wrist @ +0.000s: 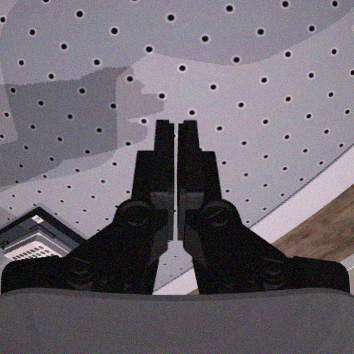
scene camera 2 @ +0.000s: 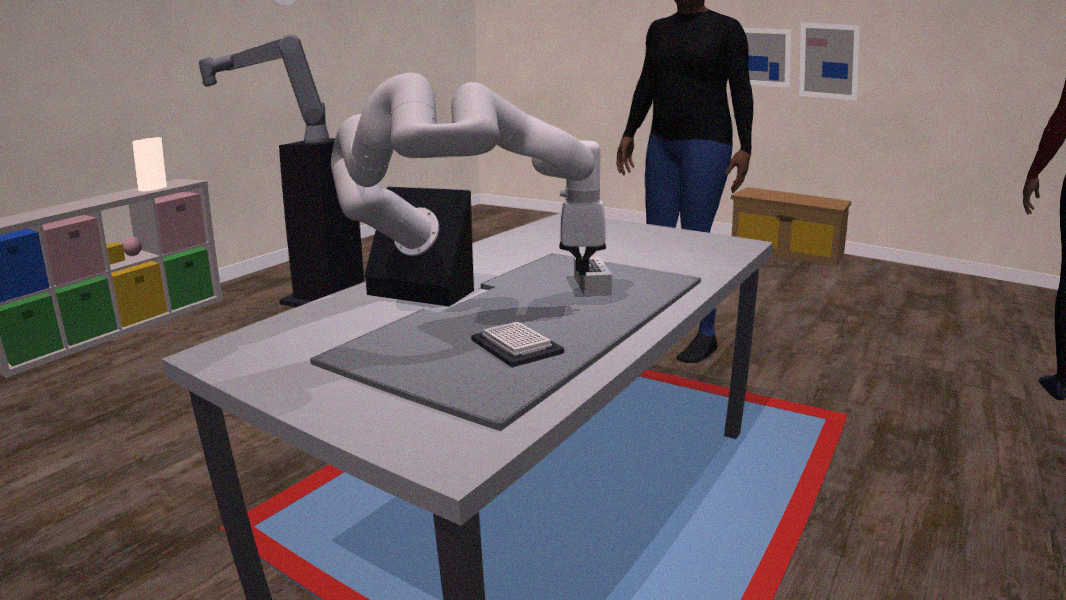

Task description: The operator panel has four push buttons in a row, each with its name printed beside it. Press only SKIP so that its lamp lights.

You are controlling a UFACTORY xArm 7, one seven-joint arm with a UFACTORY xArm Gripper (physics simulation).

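Where they show: gripper, between the fingertips: (wrist: 175, 146) (scene camera 2: 582, 274); arm's base, origin of its link: (scene camera 2: 416, 232).
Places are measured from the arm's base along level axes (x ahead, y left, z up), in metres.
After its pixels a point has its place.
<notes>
The operator panel (scene camera 2: 599, 283) {y 0.116, x 0.443, z -0.117 m} is a small light grey box on the grey mat (scene camera 2: 447, 372) {y -0.412, x 0.326, z -0.149 m} (wrist: 280, 105) {y 0.037, x 0.510, z -0.149 m}, towards its far end in the scene view. Part of its top with dark button markings shows beside the fingers. The names and lamps are too small to read, and SKIP cannot be told apart. The panel does not show in the wrist view. My gripper (scene camera 2: 583, 269) {y 0.028, x 0.430, z -0.070 m} (wrist: 175, 146) {y 0.028, x 0.430, z -0.070 m} is shut and empty, pointing down. In the scene view its fingers overlap the panel's left part, low at its top; whether they touch it cannot be told.
A white perforated block (scene camera 2: 516, 336) {y -0.254, x 0.394, z -0.125 m} (wrist: 37, 249) {y -0.209, x 0.364, z -0.124 m} sits on a dark base (scene camera 2: 514, 359) {y -0.333, x 0.427, z -0.137 m} nearer the scene camera, at the lower left in the wrist view. The arm's black mount (scene camera 2: 421, 260) {y -0.037, x 0.034, z -0.061 m} stands at the back edge of the table (scene camera 2: 246, 372) {y -0.568, x -0.063, z -0.161 m}. A person (scene camera 2: 690, 81) stands behind the table.
</notes>
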